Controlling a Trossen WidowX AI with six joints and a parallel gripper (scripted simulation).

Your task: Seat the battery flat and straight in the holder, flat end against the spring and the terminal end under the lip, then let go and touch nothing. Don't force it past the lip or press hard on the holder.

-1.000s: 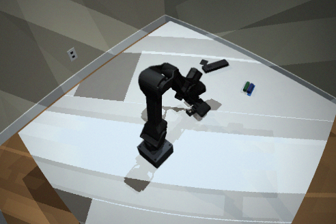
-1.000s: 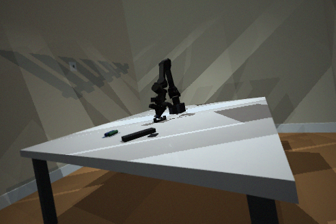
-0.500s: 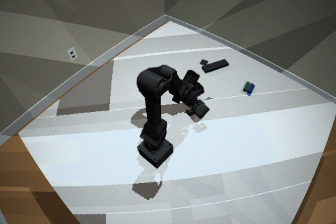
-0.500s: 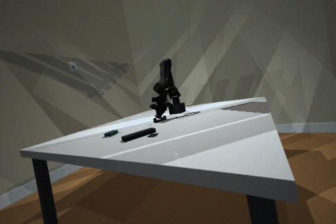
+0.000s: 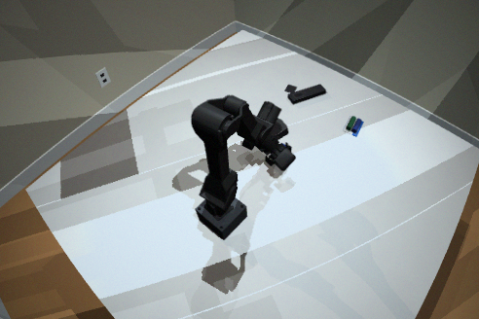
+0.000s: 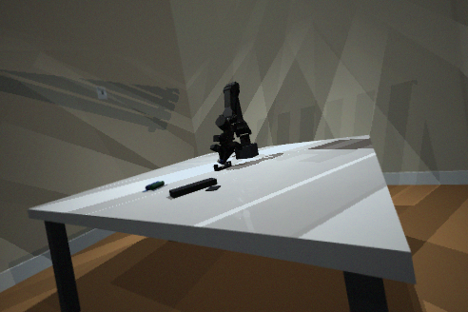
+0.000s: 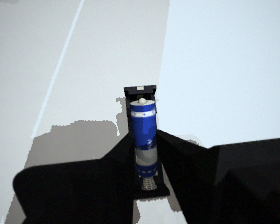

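Now: the battery right at my gripper tip. The rest, counted from my gripper tip: long black bar 310 mm ahead, 120 mm to the left, 10 mm below.
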